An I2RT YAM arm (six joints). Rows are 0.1 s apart.
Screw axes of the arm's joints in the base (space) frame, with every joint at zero. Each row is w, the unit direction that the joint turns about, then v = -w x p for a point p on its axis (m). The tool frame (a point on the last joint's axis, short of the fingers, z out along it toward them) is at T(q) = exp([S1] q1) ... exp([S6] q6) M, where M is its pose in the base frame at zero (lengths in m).
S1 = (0, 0, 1, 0, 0, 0)
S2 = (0, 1, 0, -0.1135, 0, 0.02)
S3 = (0, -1, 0, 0.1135, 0, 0.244)
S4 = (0, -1, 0, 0.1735, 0, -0.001)
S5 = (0, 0, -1, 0, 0.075, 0)
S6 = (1, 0, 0, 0, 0.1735, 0)
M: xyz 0.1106 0 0.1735 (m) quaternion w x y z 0.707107 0 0.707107 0
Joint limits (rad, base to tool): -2.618..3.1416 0..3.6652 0..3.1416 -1.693..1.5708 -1.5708..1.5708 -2.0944..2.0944
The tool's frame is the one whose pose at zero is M.
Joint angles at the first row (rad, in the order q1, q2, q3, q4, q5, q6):
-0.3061 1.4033 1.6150 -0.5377 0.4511 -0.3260
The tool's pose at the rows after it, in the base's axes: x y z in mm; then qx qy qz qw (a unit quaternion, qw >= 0):
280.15, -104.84, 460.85, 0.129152, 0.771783, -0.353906, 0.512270
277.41, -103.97, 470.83, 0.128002, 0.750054, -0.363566, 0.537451
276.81, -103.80, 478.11, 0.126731, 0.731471, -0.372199, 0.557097
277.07, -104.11, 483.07, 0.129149, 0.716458, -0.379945, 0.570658
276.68, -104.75, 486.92, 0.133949, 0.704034, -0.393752, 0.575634
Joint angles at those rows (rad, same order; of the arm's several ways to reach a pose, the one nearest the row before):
-0.3061 1.3850 1.6154 -0.4828 0.4515 -0.3267
-0.3061 1.3727 1.6153 -0.4191 0.4515 -0.3481
-0.3062 1.3685 1.6153 -0.3607 0.4518 -0.3676
-0.3061 1.3685 1.6153 -0.3138 0.4587 -0.3794
-0.3062 1.3685 1.6154 -0.2775 0.4816 -0.3977

